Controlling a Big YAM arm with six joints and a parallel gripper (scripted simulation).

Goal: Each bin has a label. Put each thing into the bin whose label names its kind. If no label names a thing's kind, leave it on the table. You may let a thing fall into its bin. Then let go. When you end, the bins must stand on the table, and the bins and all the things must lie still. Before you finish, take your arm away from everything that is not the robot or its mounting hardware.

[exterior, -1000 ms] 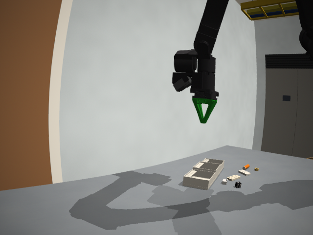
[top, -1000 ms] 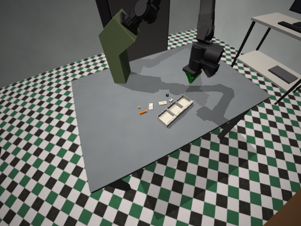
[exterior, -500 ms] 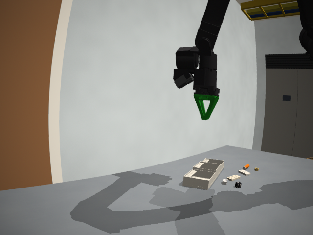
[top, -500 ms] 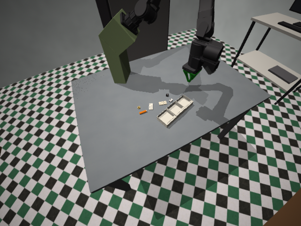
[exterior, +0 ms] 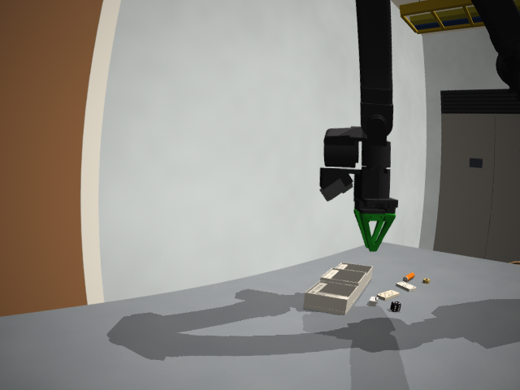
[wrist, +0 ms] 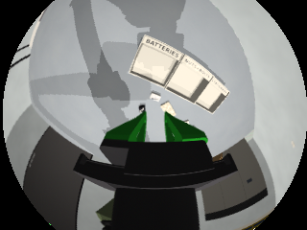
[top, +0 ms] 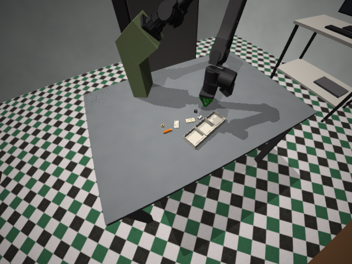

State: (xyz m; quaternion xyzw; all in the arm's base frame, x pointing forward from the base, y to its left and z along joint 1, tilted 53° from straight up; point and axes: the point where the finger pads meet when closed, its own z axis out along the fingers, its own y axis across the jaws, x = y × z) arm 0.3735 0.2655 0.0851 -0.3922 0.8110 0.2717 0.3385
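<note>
The black die lies 6 cm behind my hand, 3 cm to the right of it and 11 cm below it. Also, from my hand: three joined white bins: 8 cm ahead, 1 cm to the right, 10 cm below; then orange battery: 6 cm ahead, 22 cm to the right, 12 cm below; then brass nut: 1 cm ahead, 24 cm to the right, 12 cm below.
</note>
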